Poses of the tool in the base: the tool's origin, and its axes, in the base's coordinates. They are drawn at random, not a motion.
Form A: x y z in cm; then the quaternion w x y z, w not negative.
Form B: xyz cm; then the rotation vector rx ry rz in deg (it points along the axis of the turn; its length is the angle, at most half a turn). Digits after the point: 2 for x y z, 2 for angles.
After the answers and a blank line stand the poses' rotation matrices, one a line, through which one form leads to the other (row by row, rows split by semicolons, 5 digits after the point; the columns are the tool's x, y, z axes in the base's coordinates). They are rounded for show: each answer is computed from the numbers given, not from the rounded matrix.
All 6 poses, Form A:
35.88 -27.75 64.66 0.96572 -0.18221 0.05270 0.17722
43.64 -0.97 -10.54 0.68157 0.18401 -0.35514 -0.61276
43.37 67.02 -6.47 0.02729 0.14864 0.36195 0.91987
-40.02 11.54 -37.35 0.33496 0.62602 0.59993 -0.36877
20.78 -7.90 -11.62 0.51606 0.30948 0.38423 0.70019
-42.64 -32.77 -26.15 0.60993 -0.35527 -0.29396 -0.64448
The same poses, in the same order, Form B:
35.88 -27.75 64.66 -21.12 6.11 20.54
43.64 -0.97 -10.54 23.65 -45.65 -78.77
43.37 67.02 -6.47 26.30 64.04 162.76
-40.02 11.54 -37.35 93.59 89.69 -55.13
20.78 -7.90 -11.62 42.59 52.87 96.35
-42.64 -32.77 -26.15 -47.00 -38.89 -85.26

0.93163 -0.36149 0.03720; 0.32308 0.87079 0.37061; -0.16637 -0.33325 0.92804
-0.00320 0.70458 -0.70962; -0.96598 0.18133 0.18440; 0.25860 0.68606 0.68003
-0.95432 0.05739 0.29321; 0.15781 -0.73650 0.65778; 0.25370 0.67400 0.69380
0.00819 0.99818 -0.05981; 0.50409 -0.05578 -0.86185; -0.86361 -0.02309 -0.50362
-0.27580 -0.48486 0.82997; 0.96051 -0.17209 0.21865; 0.03682 0.85749 0.51318
-0.00354 0.99505 0.09934; -0.57731 -0.08314 0.81228; 0.81652 -0.05448 0.57474

